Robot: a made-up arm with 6 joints.
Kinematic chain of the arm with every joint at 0, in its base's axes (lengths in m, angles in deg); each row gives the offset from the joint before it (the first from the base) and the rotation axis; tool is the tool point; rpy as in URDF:
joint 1: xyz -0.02 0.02 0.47 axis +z
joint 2: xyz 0 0.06 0 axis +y
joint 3: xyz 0 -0.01 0.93 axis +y
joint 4: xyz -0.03 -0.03 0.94 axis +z
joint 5: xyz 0 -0.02 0.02 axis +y
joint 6: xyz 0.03 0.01 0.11 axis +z
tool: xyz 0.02 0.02 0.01 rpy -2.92 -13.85 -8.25
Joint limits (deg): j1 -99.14..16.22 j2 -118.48..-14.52 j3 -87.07..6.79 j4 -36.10..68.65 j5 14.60..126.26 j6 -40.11..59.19
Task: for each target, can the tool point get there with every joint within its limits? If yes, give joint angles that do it. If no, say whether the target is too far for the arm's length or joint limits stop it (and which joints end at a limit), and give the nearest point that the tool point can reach.
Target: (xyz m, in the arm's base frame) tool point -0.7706 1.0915 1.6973
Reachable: yes | joints -51.51 -39.03 -19.15 28.20 110.00 16.56
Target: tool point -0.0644 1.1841 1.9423
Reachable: yes | joints -87.85 -38.88 -4.78 -15.48 77.06 12.00
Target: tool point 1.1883 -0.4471 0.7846
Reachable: no: joint limits stop it (at a limit: joint 1, joint 2, joint 3, joint 4) | nearest point 0.2416 1.0593 1.1807 | short by 1.823 m
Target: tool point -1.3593 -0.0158 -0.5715
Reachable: yes | joints 6.27 -98.72 -59.45 39.55 60.74 40.70
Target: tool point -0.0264 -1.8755 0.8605
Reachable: no: joint limits stop it (at a limit: joint 1, joint 2, joint 3, joint 4, joint 6) | nearest point -1.0682 -0.3361 1.2443 | short by 1.898 m
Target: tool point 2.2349 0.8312 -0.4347
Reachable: no: too far | nearest point 0.3070 1.1414 -0.4347 | short by 1.953 m
